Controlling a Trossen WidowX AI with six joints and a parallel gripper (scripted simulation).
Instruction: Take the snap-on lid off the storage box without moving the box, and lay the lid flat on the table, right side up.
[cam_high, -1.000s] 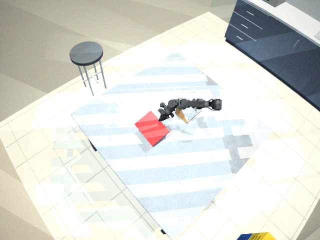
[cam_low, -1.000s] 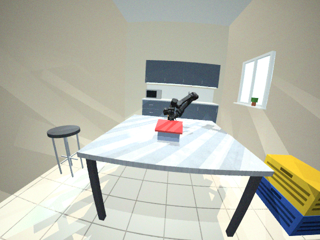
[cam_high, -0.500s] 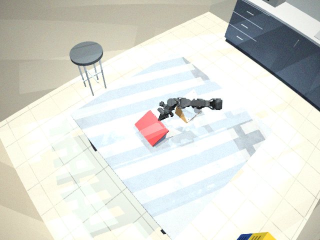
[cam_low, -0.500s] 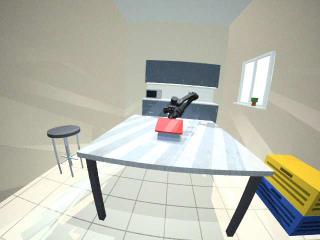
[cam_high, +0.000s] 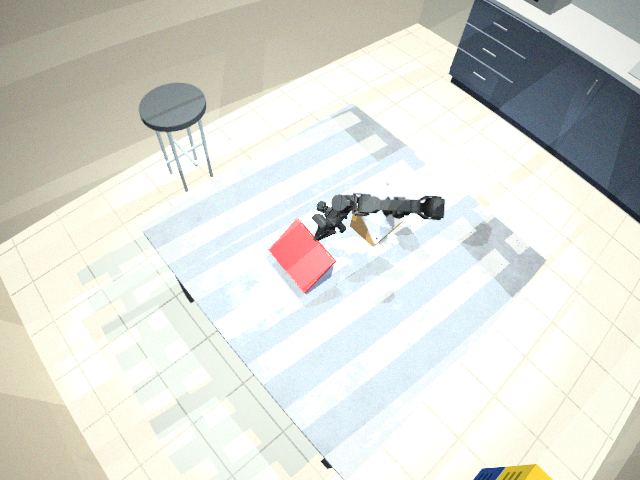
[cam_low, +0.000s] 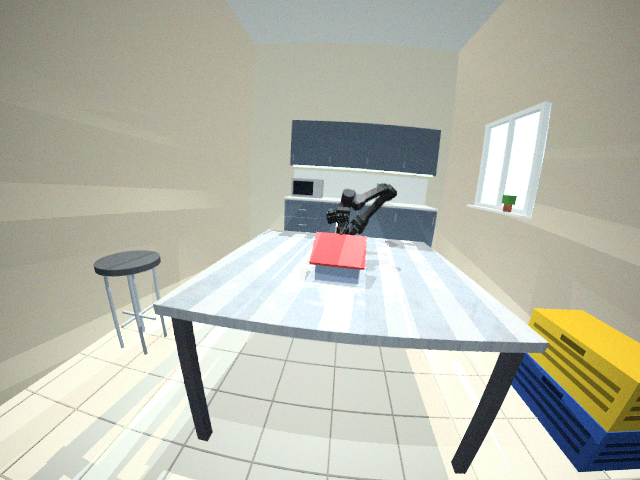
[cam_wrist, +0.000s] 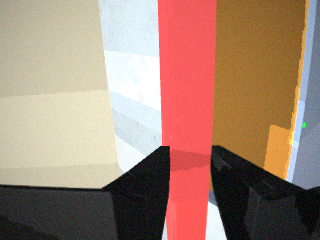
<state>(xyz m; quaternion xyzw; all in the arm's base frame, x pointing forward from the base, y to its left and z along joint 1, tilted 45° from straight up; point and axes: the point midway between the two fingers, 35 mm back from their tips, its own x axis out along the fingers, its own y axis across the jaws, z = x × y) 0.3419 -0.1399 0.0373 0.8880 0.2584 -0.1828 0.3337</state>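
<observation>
My gripper tip is now 70 mm short of the red lid, 10 mm to the left of it and 50 mm above it. The rest, counted from my gripper tip: grey-blue storage box 50 mm ahead, 10 mm to the right, 130 mm below.
</observation>
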